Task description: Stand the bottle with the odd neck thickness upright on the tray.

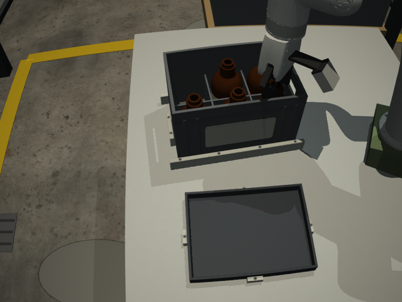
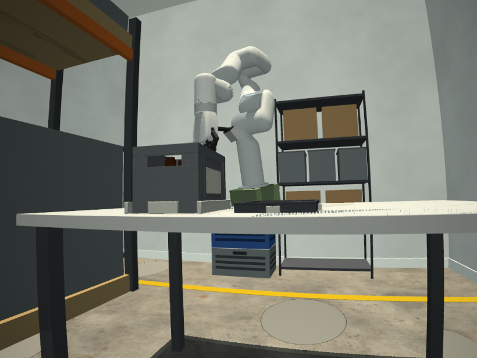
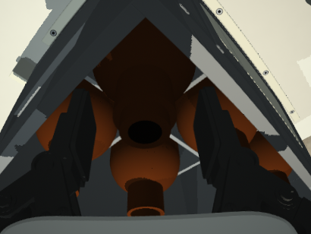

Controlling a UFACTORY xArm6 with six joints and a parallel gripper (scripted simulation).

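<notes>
Now: hand 1 cm short of the glass bottle, 8 cm to the left of it and 7 cm above it. The rest, counted from my hand: dark tray (9 cm ahead, 25 cm to the left, 15 cm below); then dark crate (9 cm ahead, 3 cm to the right, 8 cm below).
</notes>
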